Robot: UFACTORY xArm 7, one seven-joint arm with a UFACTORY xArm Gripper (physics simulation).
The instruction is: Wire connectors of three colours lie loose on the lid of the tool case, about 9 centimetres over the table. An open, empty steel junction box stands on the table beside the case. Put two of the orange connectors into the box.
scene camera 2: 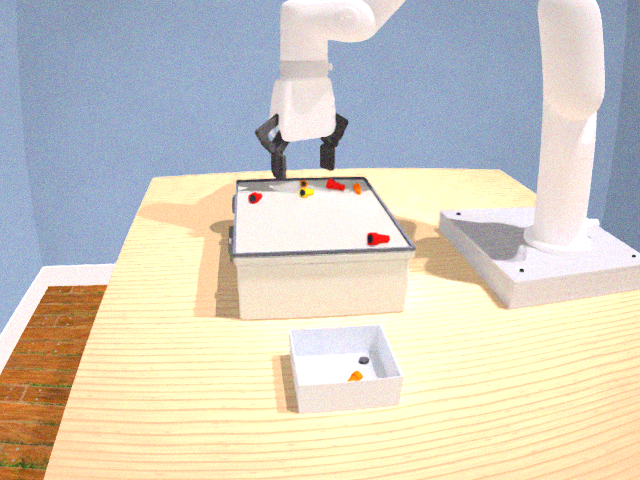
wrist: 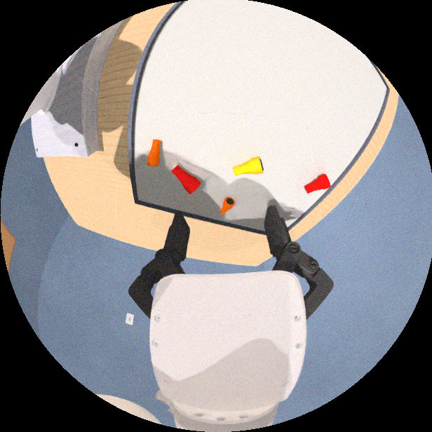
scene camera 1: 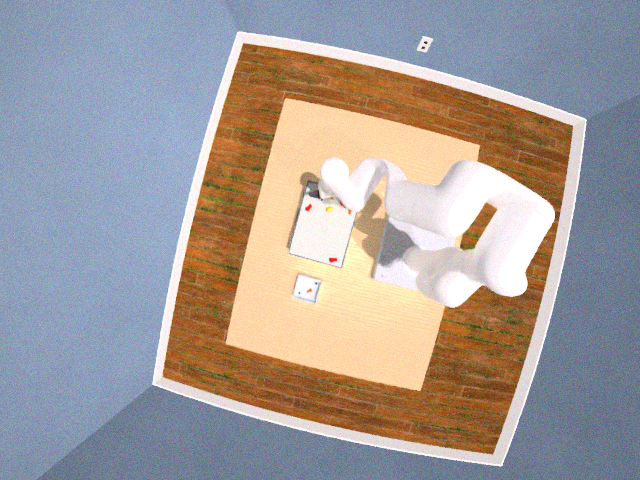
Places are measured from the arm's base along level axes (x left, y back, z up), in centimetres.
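Pixels of known places: gripper, between the fingertips: (scene camera 2: 303,173); arm's base, origin of its link: (scene camera 2: 556,241) (scene camera 1: 416,261).
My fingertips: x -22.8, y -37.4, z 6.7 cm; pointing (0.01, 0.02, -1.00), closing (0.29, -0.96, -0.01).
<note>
Ahead of a thing's pixels: the offset from my fingertips to its top centre.
An orange connector @(dx +40.0, dy -6.3, dz -9.7 cm) (scene camera 1: 309,290) (scene camera 2: 355,376) lies inside the steel junction box @(dx +39.0, dy -7.1, dz -7.3 cm) (scene camera 1: 302,283) (scene camera 2: 348,396). A second orange connector @(dx +0.1, dy -0.1, dz -0.9 cm) (scene camera 2: 303,183) (wrist: 227,205) lies near the far edge of the tool case lid @(dx +11.3, dy -2.6, dz -1.7 cm) (scene camera 1: 323,232) (scene camera 2: 310,222) (wrist: 250,75). A third orange connector @(dx +5.5, dy +7.2, dz -0.9 cm) (scene camera 1: 349,211) (scene camera 2: 357,188) (wrist: 154,153) lies near the lid's robot-side edge. My gripper (scene camera 2: 303,172) (wrist: 225,217) is open and empty at the far end of the lid, a little above it. In the wrist view the second orange connector shows between the fingertips; the exact height gap is unclear. The arm hides much of the gripper in scene camera 1.
A yellow connector @(dx +5.2, dy -1.0, dz -0.6 cm) (scene camera 1: 329,209) (scene camera 2: 306,192) (wrist: 248,166) and a red connector @(dx +3.2, dy +4.4, dz -0.5 cm) (scene camera 2: 335,185) (wrist: 186,179) lie near the second orange one. Another red connector @(dx +5.5, dy -9.0, dz -0.5 cm) (scene camera 1: 308,207) (scene camera 2: 255,197) (wrist: 318,184) lies at the lid's outer side, and one more @(dx +25.0, dy +2.4, dz -0.5 cm) (scene camera 1: 332,259) (scene camera 2: 378,238) near the box end.
</note>
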